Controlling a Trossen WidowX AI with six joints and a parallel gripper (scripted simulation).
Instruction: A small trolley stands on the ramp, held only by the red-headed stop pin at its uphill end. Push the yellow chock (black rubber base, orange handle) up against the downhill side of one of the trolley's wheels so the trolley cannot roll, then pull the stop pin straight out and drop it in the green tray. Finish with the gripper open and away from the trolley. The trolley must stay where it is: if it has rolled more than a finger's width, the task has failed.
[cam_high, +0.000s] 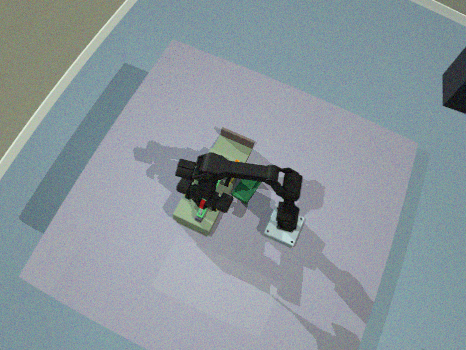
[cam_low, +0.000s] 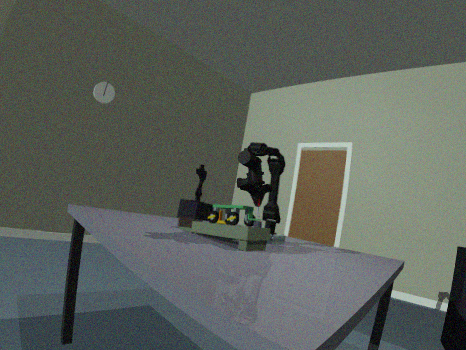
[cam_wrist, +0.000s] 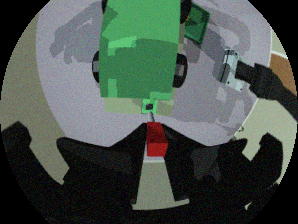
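My gripper tip is 19 cm to the left of the green tray, 18 cm above it and 13 cm past it. From my gripper tip the other things lie so: trolley: 11 cm to the right, 6 cm below; then red-headed stop pin: right at my gripper tip; then olive ramp: 13 cm below, 12 cm to the right.
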